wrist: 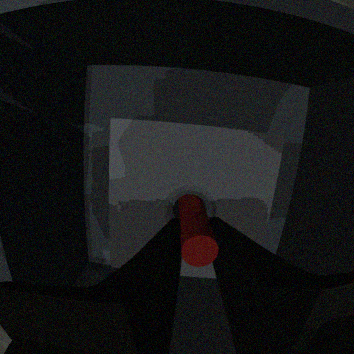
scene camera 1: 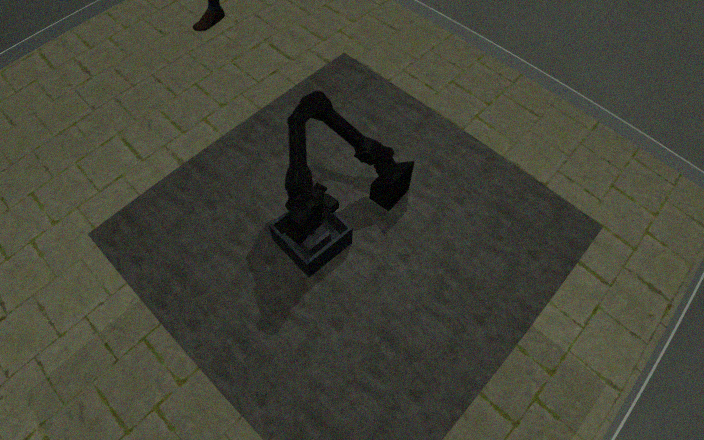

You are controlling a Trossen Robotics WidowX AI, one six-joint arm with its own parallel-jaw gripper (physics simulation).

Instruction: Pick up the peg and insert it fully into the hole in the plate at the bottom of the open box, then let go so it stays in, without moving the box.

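Frame: origin at the arm's base, x up, y right, z ahead, level; metres.
Seen in the pictures: gripper, fingertip midpoint: (wrist: 194, 225) (scene camera 1: 312, 230); arm's base at its link origin: (scene camera 1: 391, 174).
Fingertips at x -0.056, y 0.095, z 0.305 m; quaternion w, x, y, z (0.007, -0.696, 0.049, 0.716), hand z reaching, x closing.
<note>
Offsets run from my fingertips to a thing's middle. "*": to the spot under its first point. Level surfaces: height alone.
The open box {dx -0.022, dy +0.003, dz +0.002 m} (scene camera 1: 332, 252) stands on the dark mat, with my gripper (scene camera 1: 305, 237) (wrist: 194, 225) reaching down into it. In the wrist view a pale grey plate {dx -0.037, dy +0.003, dz +0.002 m} (wrist: 200, 160) lies at the bottom of the box. My gripper is shut on the red peg {dx -0.015, dy +0.003, dz +0.001 m} (wrist: 195, 222), which stands between the fingertips with its top end facing the camera. The peg's far end is at the round hole {* dx -0.029, dy -0.002, dz +0.010 m} (wrist: 176, 207), and a dark part of the hole shows beside it. How deep the peg sits is hard to tell. The peg is hidden in the scene view.
The box's walls stand close around the gripper. The arm (scene camera 1: 298, 150) arches from its dark base (scene camera 1: 391, 186), behind and to the right of the box. The square mat {dx -0.071 m} (scene camera 1: 415, 311) lies on yellowish paving (scene camera 1: 62, 197). A person's shoe (scene camera 1: 209, 19) shows at the top left.
</note>
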